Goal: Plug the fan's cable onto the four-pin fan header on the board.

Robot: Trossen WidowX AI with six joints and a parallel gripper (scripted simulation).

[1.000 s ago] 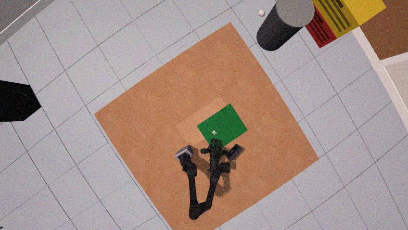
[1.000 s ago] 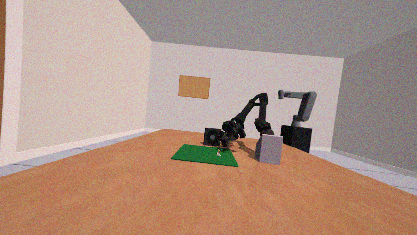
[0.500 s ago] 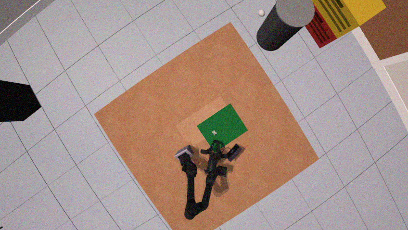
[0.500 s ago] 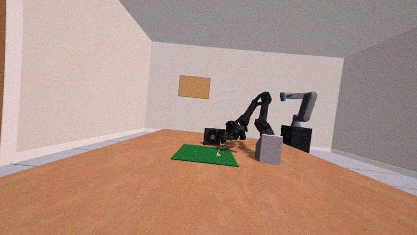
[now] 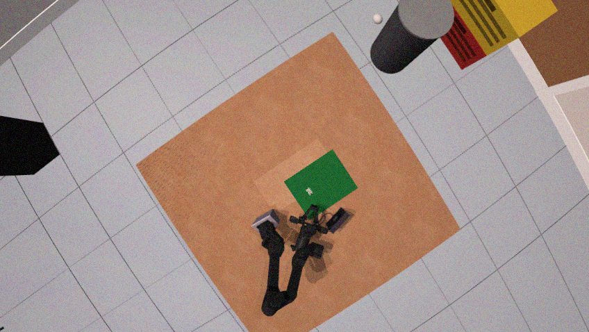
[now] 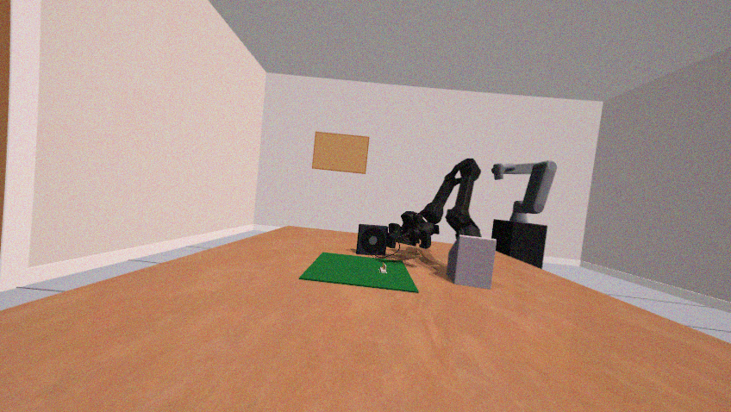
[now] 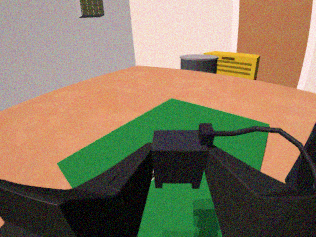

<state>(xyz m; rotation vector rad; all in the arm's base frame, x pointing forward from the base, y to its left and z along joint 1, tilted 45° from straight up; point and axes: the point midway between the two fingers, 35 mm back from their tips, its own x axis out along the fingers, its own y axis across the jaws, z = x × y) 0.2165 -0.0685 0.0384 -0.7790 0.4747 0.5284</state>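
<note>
My gripper tip is 110 mm to the left of the dark fan, 60 mm short of it and 30 mm above it. The rest, counted from my gripper tip: black plug (10 mm below); then white four-pin fan header (90 mm below, 70 mm to the left, 20 mm ahead); then green board (110 mm below, 90 mm ahead, 60 mm to the left).
</note>
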